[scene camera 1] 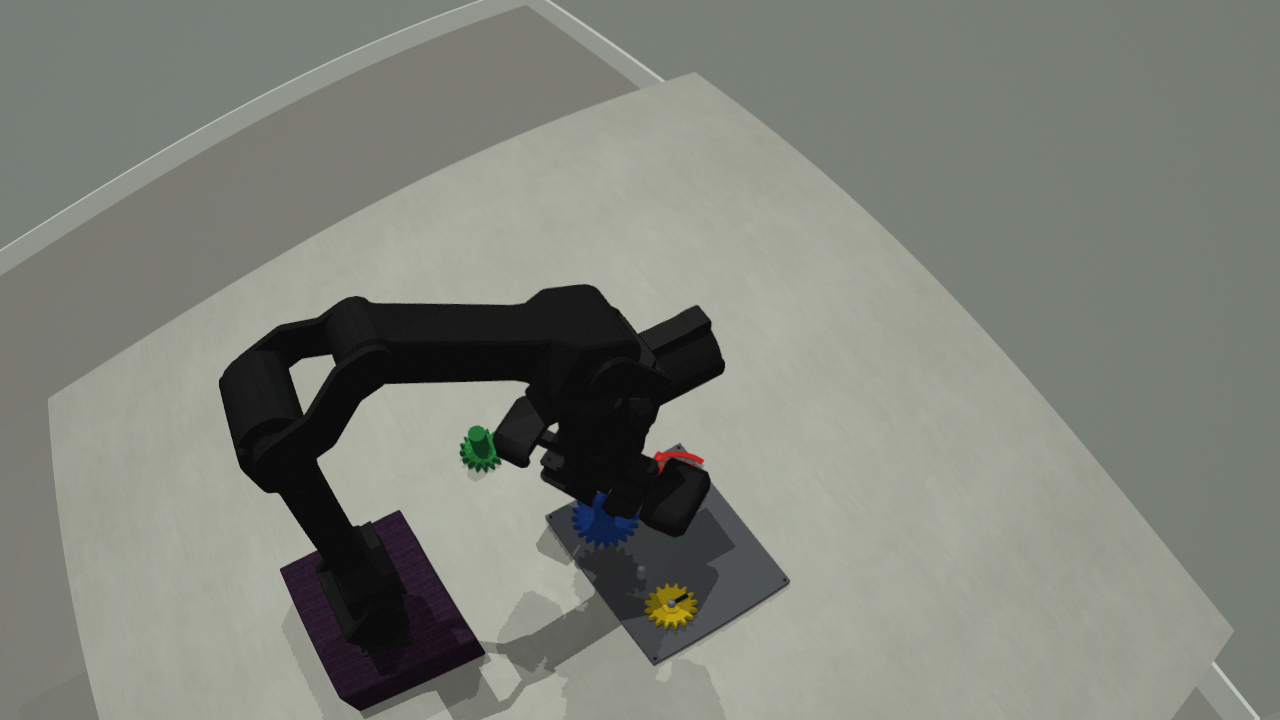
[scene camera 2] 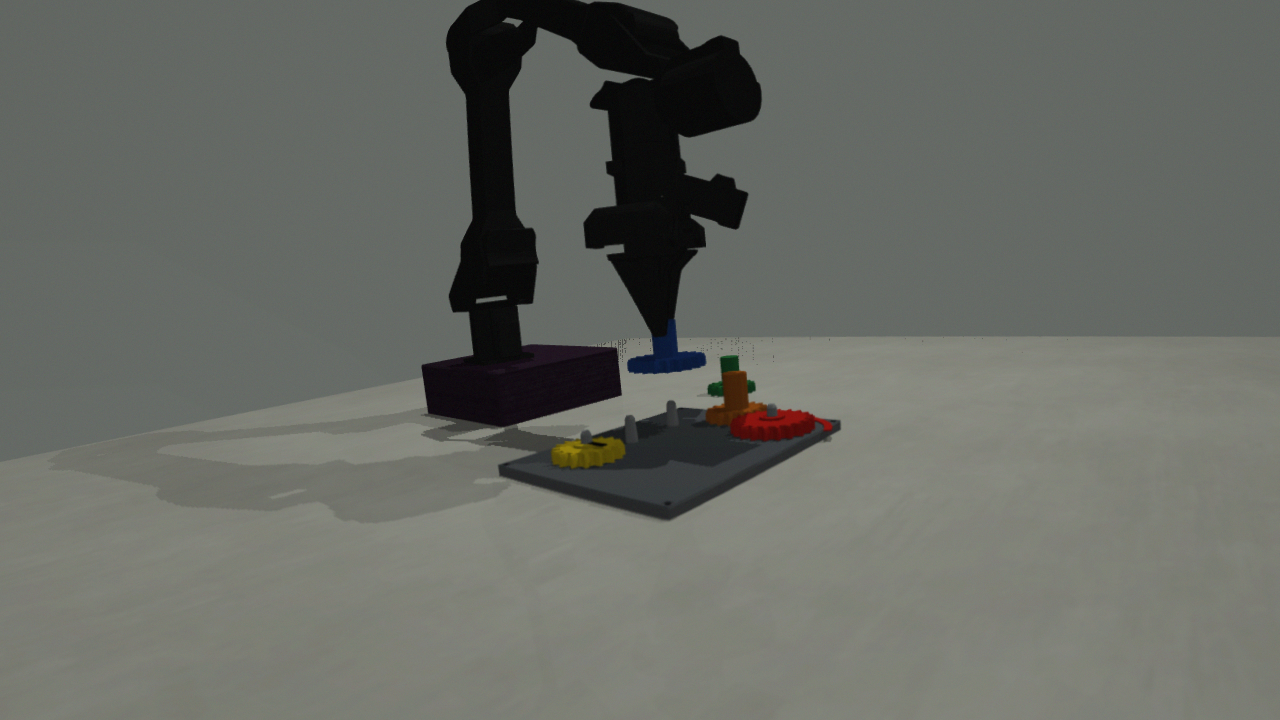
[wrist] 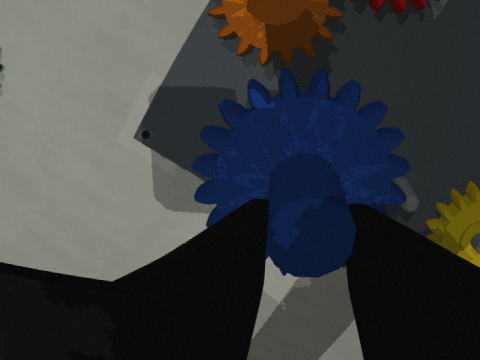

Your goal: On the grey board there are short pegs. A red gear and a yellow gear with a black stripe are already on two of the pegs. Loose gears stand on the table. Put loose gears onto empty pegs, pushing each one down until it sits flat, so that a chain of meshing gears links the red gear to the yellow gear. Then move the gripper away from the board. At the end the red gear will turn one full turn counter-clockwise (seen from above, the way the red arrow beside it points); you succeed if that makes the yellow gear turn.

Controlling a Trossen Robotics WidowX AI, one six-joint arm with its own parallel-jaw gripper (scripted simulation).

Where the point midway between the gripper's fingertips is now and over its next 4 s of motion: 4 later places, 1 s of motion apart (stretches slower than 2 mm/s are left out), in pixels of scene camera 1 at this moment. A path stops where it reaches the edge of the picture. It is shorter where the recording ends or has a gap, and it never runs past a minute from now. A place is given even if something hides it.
My gripper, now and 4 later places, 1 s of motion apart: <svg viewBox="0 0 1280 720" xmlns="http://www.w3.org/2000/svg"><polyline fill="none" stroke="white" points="603,508 605,524 606,528 538,448 476,432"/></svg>
